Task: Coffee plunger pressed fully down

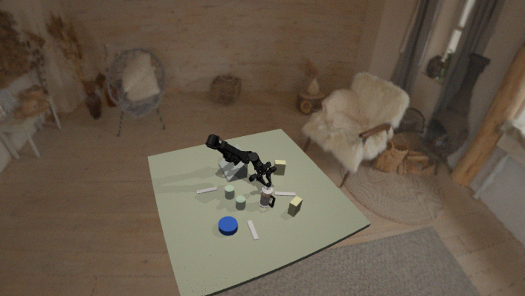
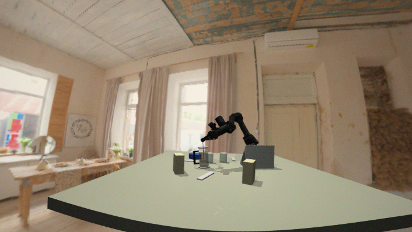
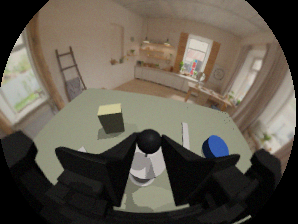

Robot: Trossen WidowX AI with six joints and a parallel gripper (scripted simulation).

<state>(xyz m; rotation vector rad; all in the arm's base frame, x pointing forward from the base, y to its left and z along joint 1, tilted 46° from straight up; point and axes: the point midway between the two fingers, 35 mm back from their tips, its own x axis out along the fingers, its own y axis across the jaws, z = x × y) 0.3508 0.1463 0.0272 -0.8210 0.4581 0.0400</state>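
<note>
The coffee press is 10 cm below my gripper tip. Round my gripper tip: blue disc: 30 cm to the right, 17 cm below, 10 cm ahead.
</note>
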